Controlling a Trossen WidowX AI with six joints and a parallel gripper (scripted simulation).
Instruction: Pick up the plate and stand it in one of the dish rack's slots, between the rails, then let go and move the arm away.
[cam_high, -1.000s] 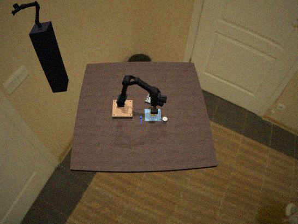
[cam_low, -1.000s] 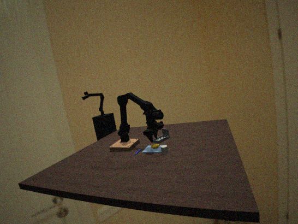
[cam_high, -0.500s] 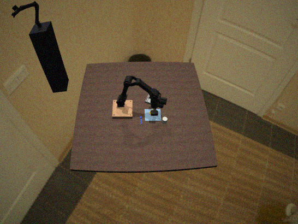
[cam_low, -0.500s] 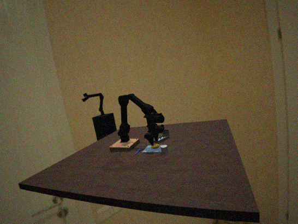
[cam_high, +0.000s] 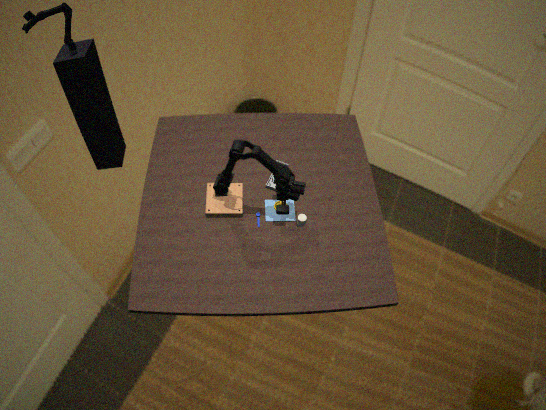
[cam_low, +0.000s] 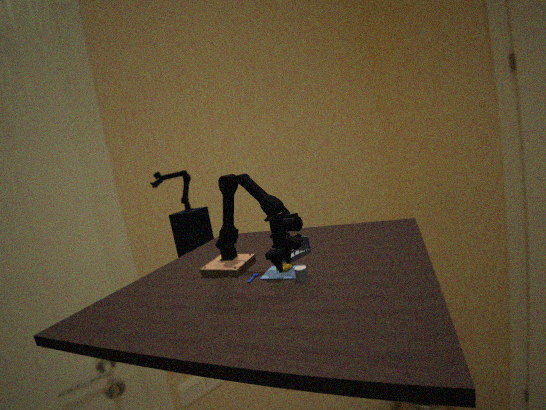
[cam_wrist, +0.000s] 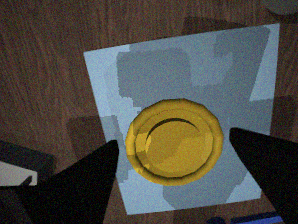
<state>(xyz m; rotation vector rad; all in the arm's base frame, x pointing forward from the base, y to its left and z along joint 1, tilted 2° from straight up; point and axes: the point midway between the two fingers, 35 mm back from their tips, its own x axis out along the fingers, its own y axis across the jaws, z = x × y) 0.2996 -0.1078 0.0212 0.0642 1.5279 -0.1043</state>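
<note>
Right now the yellow plate is right at my gripper tip. Also, from my gripper tip: light blue mat: 1 cm to the right, 1 cm below, 1 cm behind; white cup: 9 cm to the right, 9 cm ahead, 1 cm above; grey dish rack: 18 cm to the left, 1 cm above.
</note>
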